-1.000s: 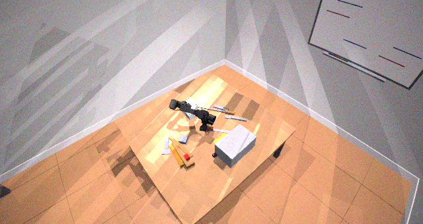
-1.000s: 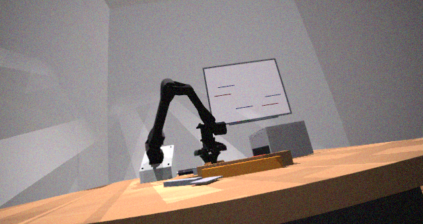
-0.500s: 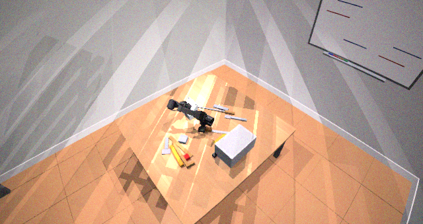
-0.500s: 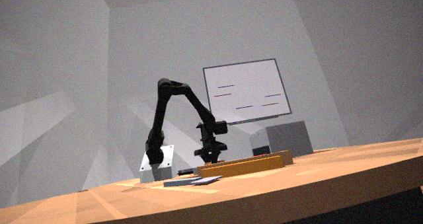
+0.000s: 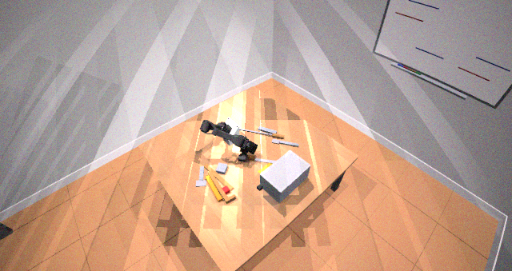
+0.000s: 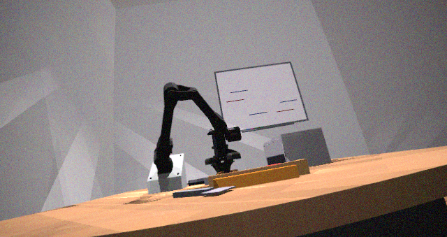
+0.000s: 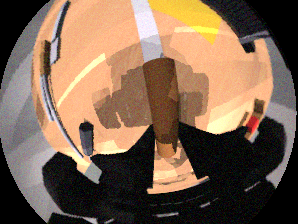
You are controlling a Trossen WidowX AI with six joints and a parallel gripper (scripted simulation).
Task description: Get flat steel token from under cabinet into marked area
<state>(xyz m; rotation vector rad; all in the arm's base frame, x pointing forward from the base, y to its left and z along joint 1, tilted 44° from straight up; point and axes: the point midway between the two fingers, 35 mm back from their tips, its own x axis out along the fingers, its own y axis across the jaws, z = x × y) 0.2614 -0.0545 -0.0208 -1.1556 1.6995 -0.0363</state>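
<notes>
Now: gripper tip 2 cm past the grey block, 20 cm to the left of it and 1 cm below it. The rest, counted from my gripper tip: thin wooden stick (2 cm ahead, 26 cm to the right); red block (16 cm ahead, 28 cm to the right, 1 cm above); grey bar (12 cm behind, 33 cm to the left).
</notes>
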